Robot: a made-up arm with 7 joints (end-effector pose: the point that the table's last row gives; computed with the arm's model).
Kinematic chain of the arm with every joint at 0, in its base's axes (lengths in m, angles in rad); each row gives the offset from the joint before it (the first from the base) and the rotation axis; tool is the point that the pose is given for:
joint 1: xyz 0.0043 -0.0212 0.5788 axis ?
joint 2: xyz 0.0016 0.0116 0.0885 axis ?
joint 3: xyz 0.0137 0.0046 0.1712 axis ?
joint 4: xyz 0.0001 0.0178 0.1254 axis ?
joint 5: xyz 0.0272 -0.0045 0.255 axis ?
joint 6: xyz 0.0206 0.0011 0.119 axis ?
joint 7: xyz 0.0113 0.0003 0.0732 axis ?
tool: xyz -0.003 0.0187 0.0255
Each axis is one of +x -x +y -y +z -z.
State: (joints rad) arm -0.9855 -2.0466 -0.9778 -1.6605 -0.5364 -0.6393 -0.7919
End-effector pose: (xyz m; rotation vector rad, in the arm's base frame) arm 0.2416 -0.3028 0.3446 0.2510 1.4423 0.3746
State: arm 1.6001 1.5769 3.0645 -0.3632 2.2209 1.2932 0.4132
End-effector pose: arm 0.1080 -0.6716 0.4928 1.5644 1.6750 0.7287
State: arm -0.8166 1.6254 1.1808 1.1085 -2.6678 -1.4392 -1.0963
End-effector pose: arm 0.5158 0.0147 0.5143 1.2462 -0.4470 0.5487
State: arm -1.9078 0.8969 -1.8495 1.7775 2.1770 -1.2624 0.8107
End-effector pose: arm -0.3624 -0.1395 0.8693 0.9689 -1.4309 2.1952
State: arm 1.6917 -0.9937 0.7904 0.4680 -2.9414 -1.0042 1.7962
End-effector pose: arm -0.1130 0.4419 1.2040 0.5308 -0.8828 -0.7224
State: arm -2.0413 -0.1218 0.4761 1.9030 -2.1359 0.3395 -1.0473
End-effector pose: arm -0.0540 0.4117 0.8671 -1.0843 -1.2628 -0.8904
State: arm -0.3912 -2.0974 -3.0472 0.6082 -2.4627 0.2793 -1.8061
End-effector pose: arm -0.4204 -0.1991 0.1016 -0.8124 -2.5307 0.7227
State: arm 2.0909 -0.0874 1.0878 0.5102 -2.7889 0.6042 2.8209
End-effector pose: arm -0.1292 -0.0418 1.3880 0.1567 -0.1919 3.1084
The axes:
joint 1: -z
joint 2: +y
joint 3: -z
joint 4: +y
joint 5: -z
joint 6: +y
joint 7: -z

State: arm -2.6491 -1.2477 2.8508 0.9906 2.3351 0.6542 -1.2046
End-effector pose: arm 0.5960 -0.2848 0.5107 -0.2644 2.0304 -1.2585
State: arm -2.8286 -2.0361 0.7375 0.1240 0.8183 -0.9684 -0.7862
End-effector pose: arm 0.6446 -0.2656 0.4274 1.8522 -0.1560 0.5866
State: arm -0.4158 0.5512 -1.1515 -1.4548 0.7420 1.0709 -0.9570
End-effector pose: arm 0.2935 -0.3080 1.1121 1.3372 0.3101 1.7955
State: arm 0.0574 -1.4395 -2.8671 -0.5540 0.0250 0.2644 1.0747
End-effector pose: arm -0.7106 -0.0306 0.9229 -0.9943 -0.8492 1.5445
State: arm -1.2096 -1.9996 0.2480 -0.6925 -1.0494 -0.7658 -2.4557
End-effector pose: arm -0.2127 -0.4556 0.1617 2.3997 1.4689 0.4227
